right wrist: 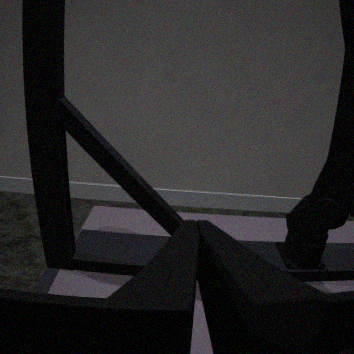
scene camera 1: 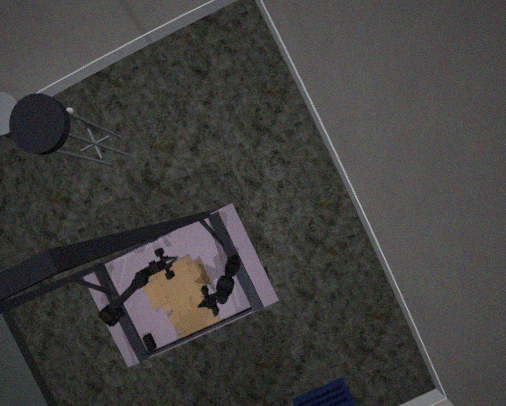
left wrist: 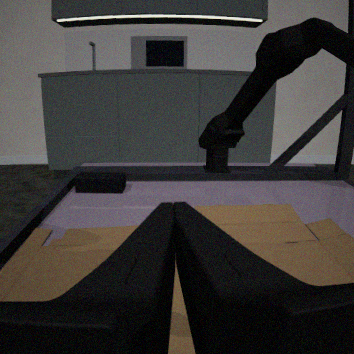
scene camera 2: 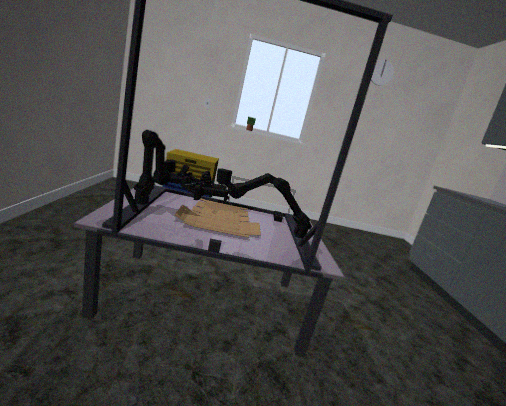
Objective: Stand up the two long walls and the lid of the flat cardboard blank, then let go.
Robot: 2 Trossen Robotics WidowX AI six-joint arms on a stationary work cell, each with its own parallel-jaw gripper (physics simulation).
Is my right gripper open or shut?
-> Shut.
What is my right gripper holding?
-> Nothing.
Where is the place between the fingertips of my left gripper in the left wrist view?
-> At 172,213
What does my left gripper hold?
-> Nothing.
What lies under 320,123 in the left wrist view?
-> A black frame.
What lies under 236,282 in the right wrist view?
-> My right gripper.
